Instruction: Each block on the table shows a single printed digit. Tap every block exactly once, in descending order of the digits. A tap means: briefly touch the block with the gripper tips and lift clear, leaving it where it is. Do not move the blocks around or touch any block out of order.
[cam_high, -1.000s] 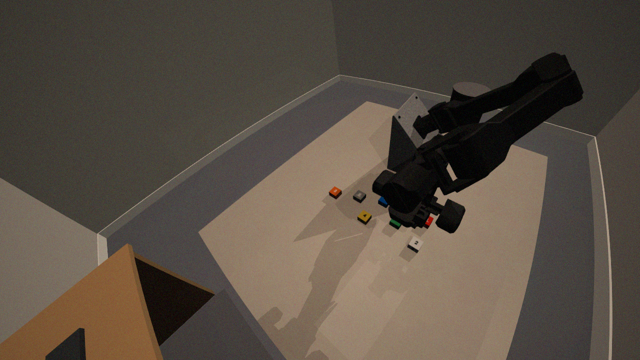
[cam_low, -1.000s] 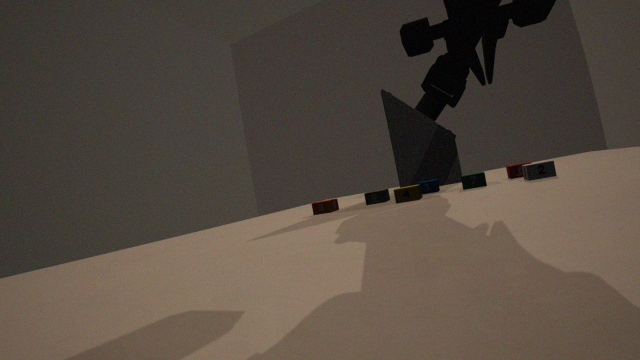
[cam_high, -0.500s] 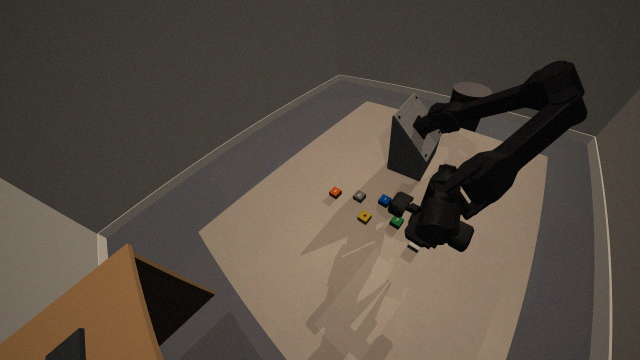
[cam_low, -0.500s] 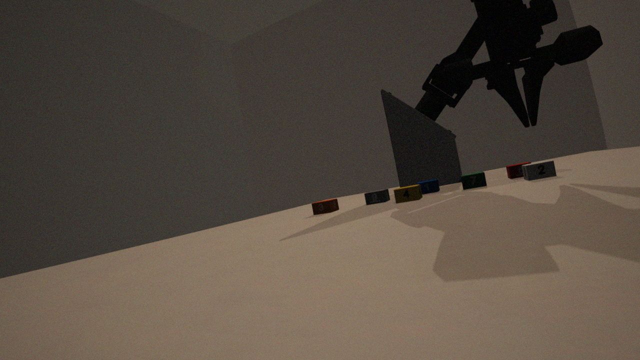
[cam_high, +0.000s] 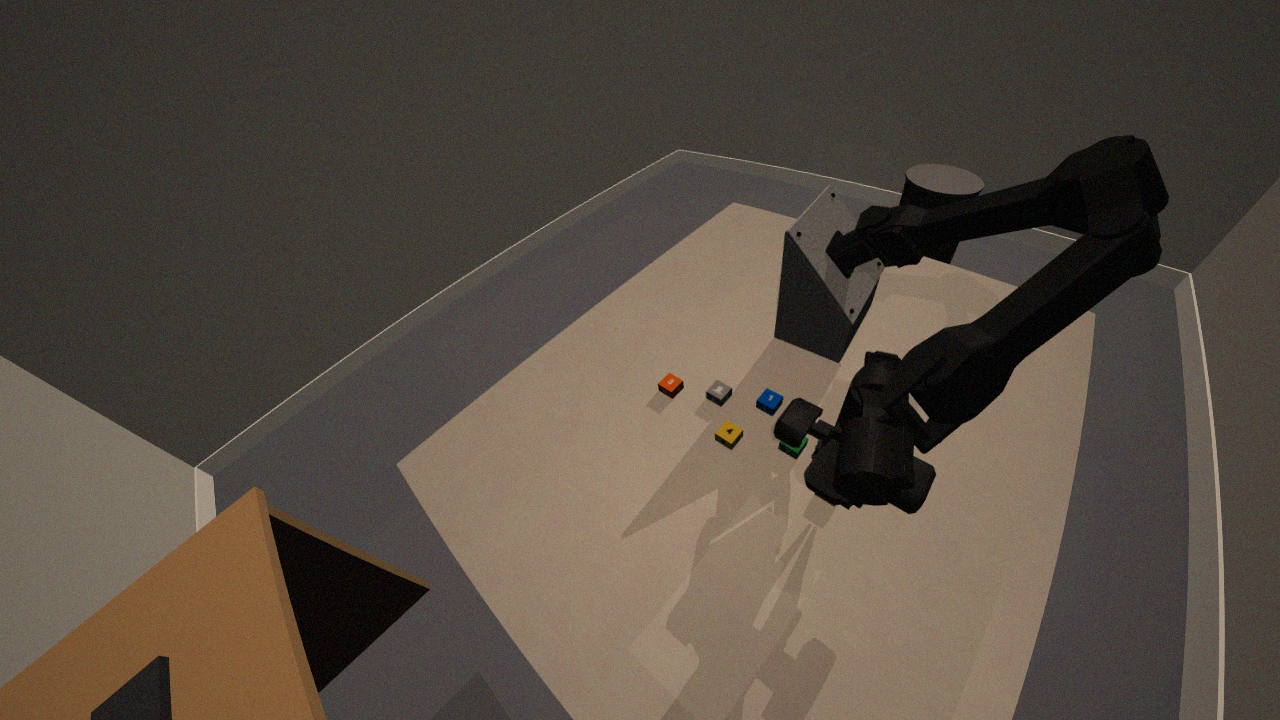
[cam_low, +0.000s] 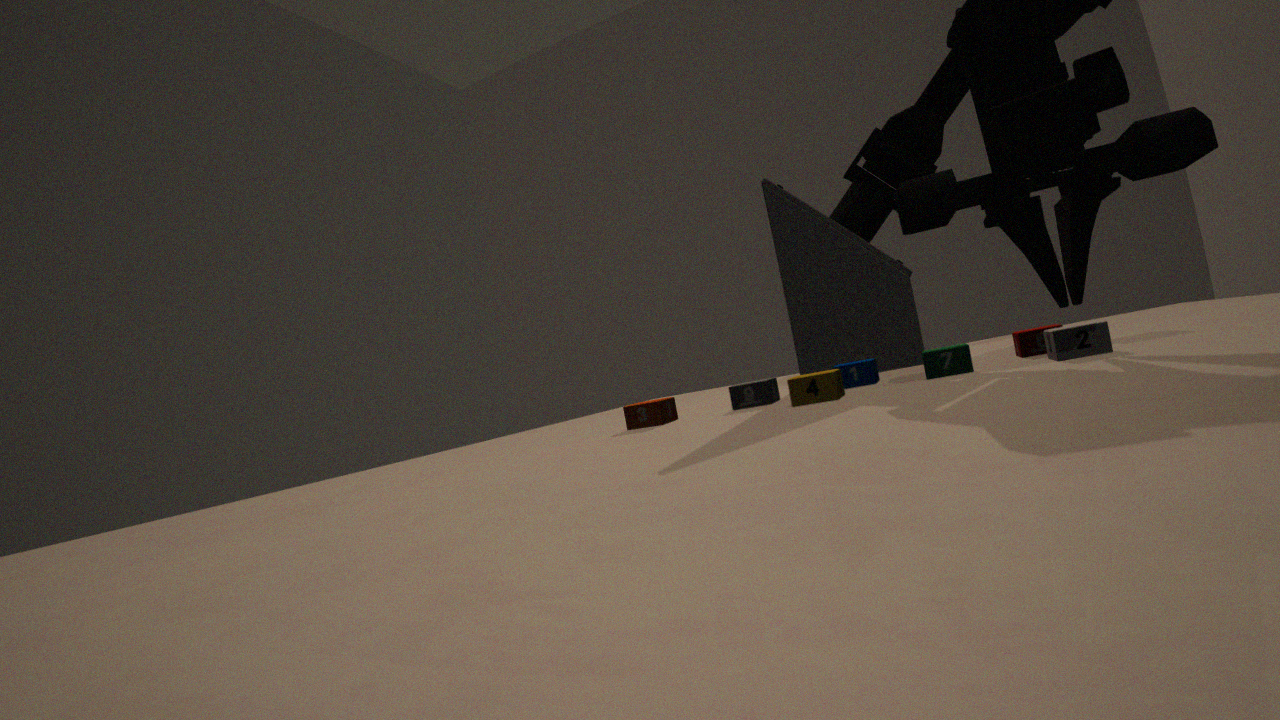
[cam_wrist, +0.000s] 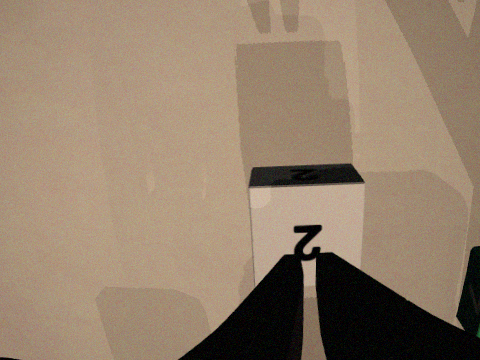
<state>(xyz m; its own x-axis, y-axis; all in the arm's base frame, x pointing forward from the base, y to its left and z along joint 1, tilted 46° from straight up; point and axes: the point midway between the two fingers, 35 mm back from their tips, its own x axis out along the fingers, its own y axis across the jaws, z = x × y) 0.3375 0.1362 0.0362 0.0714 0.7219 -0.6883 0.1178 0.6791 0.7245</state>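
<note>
My gripper tip is 20 mm above the white 2 block. The rest, counted from my gripper tip: red block: 90 mm behind, 20 mm below; then yellow 4 block: 170 mm to the right, 20 mm below, 10 mm behind; then green 7 block: 80 mm to the right, 40 mm behind, 20 mm below.
</note>
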